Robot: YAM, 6 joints.
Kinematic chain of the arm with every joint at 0, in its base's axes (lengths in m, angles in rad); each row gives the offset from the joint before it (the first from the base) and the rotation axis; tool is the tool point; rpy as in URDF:
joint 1: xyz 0 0 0.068 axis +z
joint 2: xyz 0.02 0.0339 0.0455 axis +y
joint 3: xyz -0.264 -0.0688 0 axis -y
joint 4: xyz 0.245 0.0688 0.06 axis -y
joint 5: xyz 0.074 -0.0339 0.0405 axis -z
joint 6: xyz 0.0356 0 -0.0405 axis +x
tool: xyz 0 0 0 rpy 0 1.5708 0
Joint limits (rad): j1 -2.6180..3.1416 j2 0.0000..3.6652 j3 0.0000..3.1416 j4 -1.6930..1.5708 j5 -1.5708..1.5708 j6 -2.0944..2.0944
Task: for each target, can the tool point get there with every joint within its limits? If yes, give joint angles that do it. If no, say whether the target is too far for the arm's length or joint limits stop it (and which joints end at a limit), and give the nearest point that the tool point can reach.
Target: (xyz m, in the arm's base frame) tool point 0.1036 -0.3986 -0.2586
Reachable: yes | joints -1.2397 3.3602 1.9928 0.0723 1.0913 -1.4545
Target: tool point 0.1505 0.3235 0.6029
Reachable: yes | joints -1.9466 0.8392 2.7910 0.1614 -0.6400 -1.1565
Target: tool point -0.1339 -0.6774 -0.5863
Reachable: no: too far | nearest point -0.0913 -0.4619 -0.3041 | short by 0.358 m
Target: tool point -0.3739 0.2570 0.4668
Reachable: yes | joints 2.4631 2.0394 2.1479 0.2855 -1.3341 -0.1821
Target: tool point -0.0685 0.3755 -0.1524
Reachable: yes | joints 1.7574 2.8672 1.2306 0.6879 0.0665 -0.4590
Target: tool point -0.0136 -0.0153 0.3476
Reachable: yes | joints 2.5547 0.3561 1.0603 -1.3513 -0.6067 0.1630
